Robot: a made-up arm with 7 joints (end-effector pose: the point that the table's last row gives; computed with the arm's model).
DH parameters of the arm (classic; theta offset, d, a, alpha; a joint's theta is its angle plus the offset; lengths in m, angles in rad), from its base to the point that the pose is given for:
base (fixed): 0 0 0 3.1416
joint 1: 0 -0.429 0 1.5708
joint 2: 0 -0.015 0 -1.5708
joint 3: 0 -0.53 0 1.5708
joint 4: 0 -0.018 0 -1.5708
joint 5: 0 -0.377 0 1.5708
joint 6: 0 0 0 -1.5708
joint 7: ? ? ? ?
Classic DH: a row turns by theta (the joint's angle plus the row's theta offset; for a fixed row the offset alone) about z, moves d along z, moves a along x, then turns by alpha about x.
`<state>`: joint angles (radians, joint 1 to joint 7).
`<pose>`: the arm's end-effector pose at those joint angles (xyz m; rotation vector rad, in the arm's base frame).
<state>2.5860 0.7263 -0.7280 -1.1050 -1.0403 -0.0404 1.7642</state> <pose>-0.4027 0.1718 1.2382 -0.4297 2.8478 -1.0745</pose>
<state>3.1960 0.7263 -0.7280 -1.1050 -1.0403 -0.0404 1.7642</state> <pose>-0.2317 0.3715 1.2382 -0.4349 -2.7791 1.0316</pose>
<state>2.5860 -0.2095 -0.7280 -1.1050 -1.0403 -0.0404 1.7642</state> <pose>0.2377 0.5694 1.1115 0.6880 -1.9515 1.2349</pose>
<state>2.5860 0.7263 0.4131 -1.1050 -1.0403 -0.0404 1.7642</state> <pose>-0.0608 -0.2255 1.3102 -0.5472 -2.5889 -0.0025</pose>
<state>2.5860 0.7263 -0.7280 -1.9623 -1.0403 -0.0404 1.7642</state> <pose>-0.1451 0.3427 0.9061 0.0621 -2.0823 1.7017</pose>
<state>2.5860 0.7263 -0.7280 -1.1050 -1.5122 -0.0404 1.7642</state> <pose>-0.4052 0.1700 1.2392 1.0887 -2.6587 1.0556</pose>
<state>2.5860 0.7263 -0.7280 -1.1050 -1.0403 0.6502 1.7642</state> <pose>-0.3519 0.0772 1.2777 0.3599 -2.9687 0.0908</pose>
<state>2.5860 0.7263 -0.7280 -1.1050 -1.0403 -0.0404 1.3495</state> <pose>-0.4027 0.1718 1.2382 1.0037 -2.6900 1.0696</pose>
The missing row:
joint 7: 0 -0.169 0 0
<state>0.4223 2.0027 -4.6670 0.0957 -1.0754 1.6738 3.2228</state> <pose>0.6265 -0.4292 -0.0527 -0.4047 0.6674 -0.3285</pose>
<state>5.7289 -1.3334 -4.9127 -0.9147 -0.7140 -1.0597 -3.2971</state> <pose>-0.8395 -0.0660 0.4062 0.5784 0.4404 -0.3263</pose>
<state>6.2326 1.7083 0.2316 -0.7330 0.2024 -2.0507 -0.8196</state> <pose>0.6843 0.1025 0.6347 1.8796 1.0608 1.0280</pose>
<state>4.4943 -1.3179 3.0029 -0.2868 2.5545 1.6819 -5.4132</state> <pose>0.0384 -0.7628 0.8486 1.9620 1.1320 0.6779</pose>
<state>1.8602 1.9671 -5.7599 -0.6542 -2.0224 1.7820 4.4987</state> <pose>0.0036 -0.7960 0.2883 0.2023 -1.4863 0.1471</pose>
